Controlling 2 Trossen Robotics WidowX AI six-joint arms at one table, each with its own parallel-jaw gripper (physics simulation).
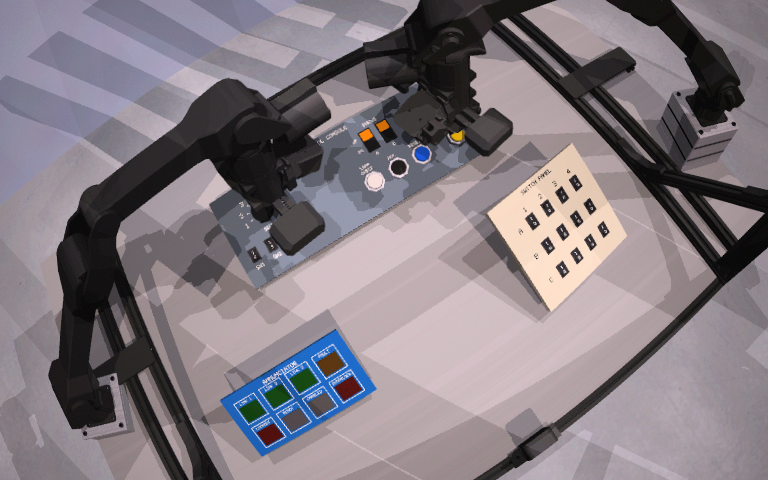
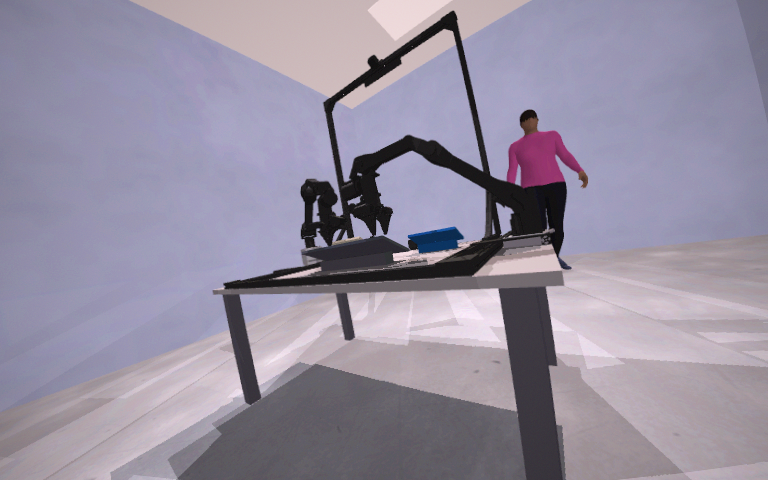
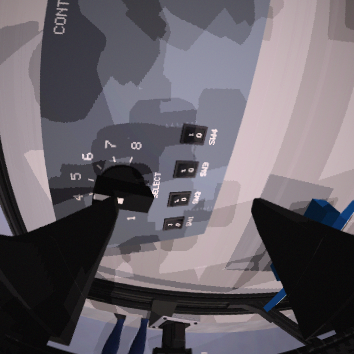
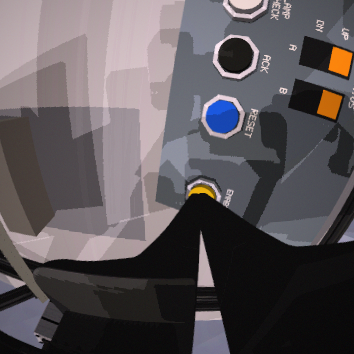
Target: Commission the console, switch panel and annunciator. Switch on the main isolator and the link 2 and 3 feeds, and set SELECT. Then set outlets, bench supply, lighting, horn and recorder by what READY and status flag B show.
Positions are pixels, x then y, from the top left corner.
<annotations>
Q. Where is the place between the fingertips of my right gripper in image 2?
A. At 330, 246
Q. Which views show my left gripper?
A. Image 1, image 2 and image 3 only.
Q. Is my left gripper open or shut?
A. Open.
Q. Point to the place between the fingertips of my left gripper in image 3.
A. At 185, 204
</annotations>
